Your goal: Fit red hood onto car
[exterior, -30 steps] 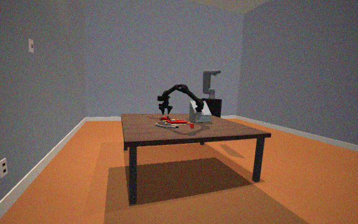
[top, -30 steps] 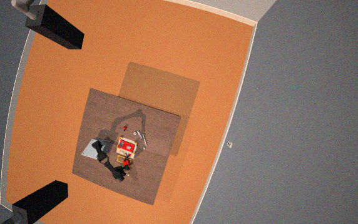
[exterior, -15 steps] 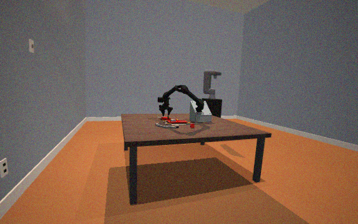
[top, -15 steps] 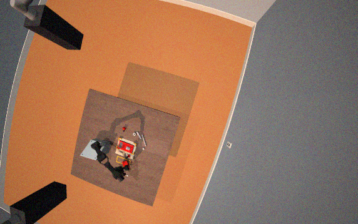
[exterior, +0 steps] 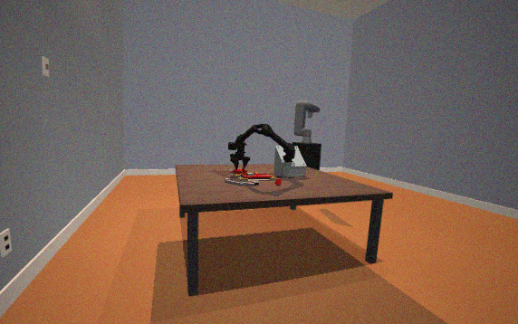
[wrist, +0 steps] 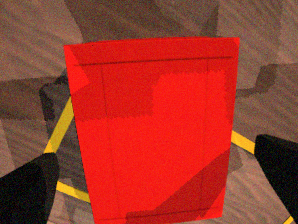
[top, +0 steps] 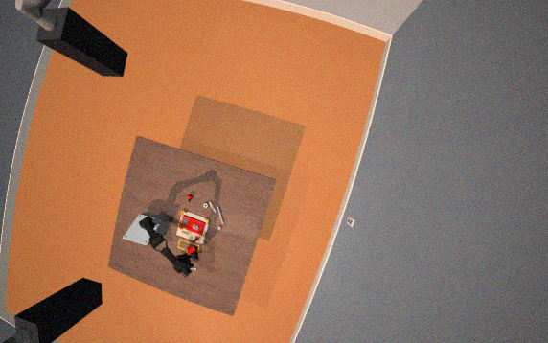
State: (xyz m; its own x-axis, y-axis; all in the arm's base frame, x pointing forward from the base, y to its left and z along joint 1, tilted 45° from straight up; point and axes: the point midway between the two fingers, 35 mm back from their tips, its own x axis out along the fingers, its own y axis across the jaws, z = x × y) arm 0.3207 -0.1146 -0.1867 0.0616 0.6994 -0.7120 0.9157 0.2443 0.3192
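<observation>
The red hood lies 1 cm below my gripper tip. From my gripper tip the other things lie so: small wrench (2 cm behind, 16 cm to the right, 3 cm below).
</observation>
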